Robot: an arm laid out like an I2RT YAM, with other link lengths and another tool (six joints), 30 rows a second.
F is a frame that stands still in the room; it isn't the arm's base.
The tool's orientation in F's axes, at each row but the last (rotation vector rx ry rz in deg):
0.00, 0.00, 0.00
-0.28, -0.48, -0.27
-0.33, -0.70, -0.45
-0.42, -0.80, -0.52
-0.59, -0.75, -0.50
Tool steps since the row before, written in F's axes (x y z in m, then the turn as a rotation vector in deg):
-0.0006, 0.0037, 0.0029, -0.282, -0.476, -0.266
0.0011, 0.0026, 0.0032, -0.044, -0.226, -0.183
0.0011, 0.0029, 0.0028, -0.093, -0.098, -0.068
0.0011, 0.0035, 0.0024, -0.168, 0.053, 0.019
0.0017, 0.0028, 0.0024, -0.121, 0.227, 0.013
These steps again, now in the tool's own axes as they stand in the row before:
-0.0006, 0.0037, 0.0029, -0.282, -0.476, -0.266
0.0011, 0.0026, 0.0032, -0.044, -0.225, -0.184
0.0011, 0.0029, 0.0028, -0.093, -0.098, -0.067
0.0011, 0.0035, 0.0024, -0.168, 0.051, 0.022
0.0017, 0.0028, 0.0024, -0.123, 0.226, 0.017

